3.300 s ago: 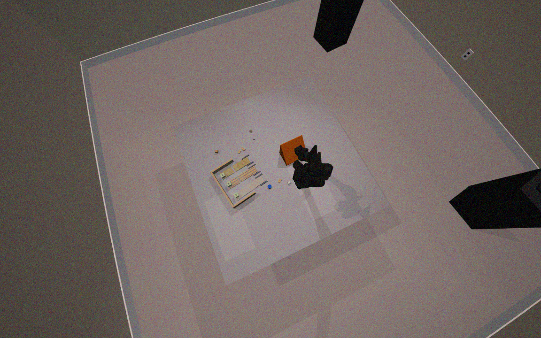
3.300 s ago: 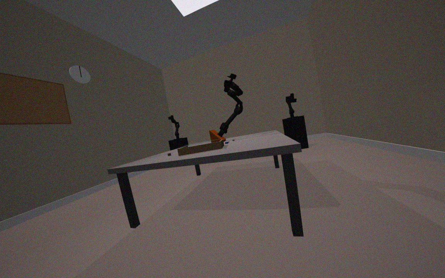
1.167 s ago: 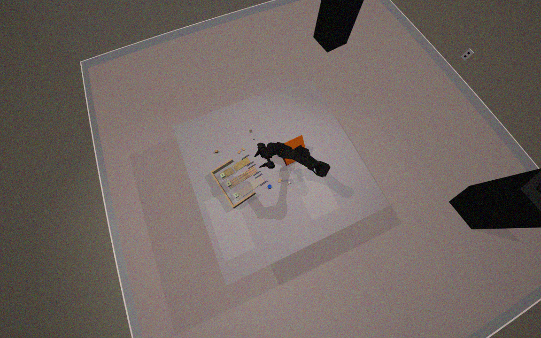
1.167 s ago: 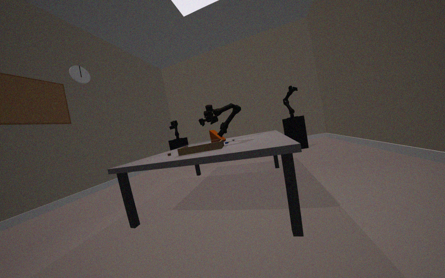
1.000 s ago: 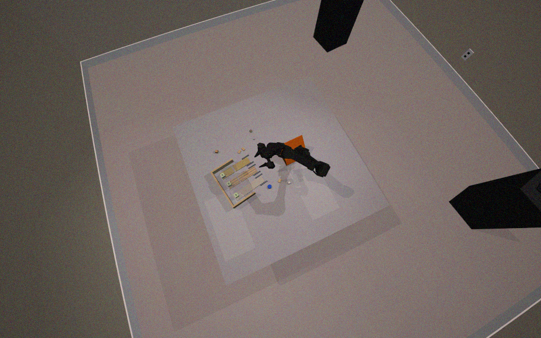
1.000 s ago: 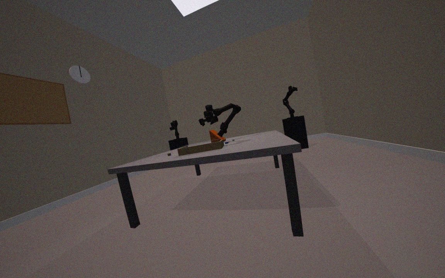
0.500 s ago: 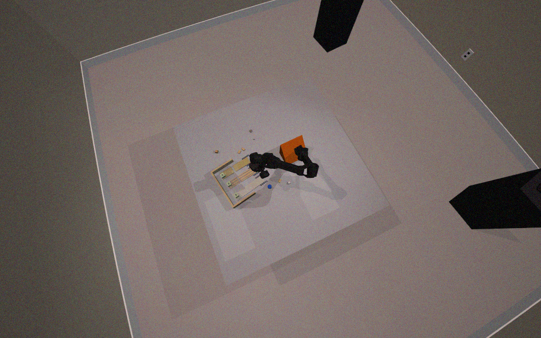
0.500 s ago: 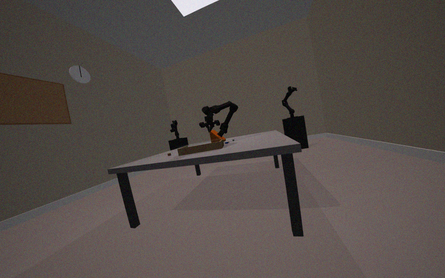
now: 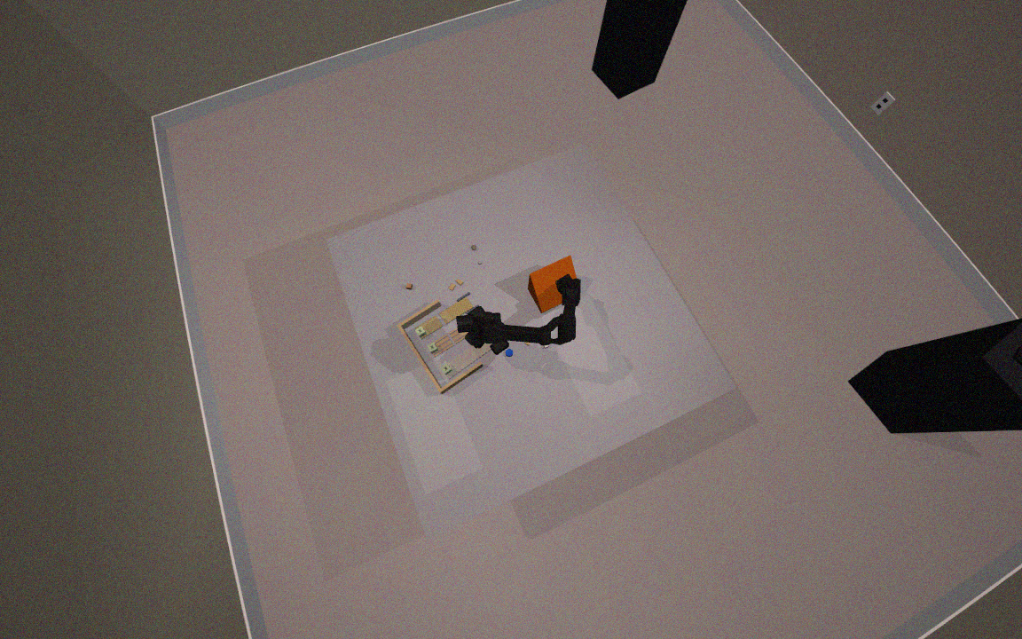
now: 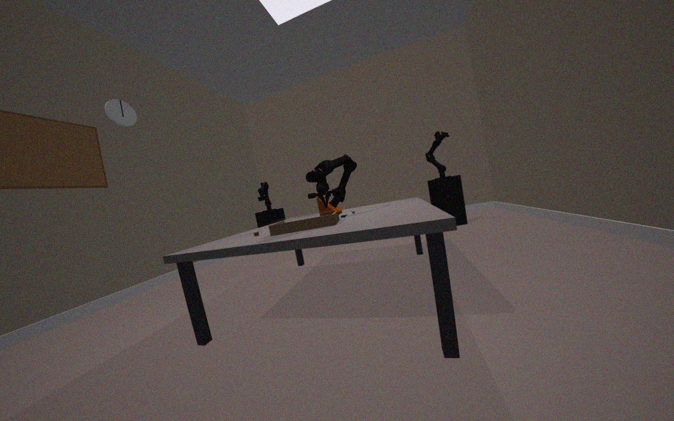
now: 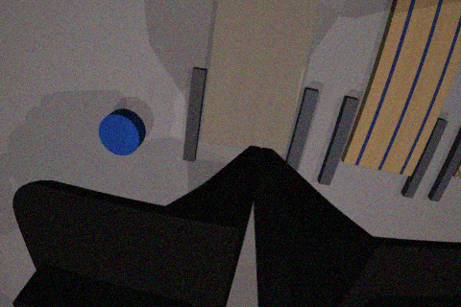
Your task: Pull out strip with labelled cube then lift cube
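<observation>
The blue disc is 8 cm to the left of my gripper tip, 7 cm below it and 4 cm behind it.
</observation>
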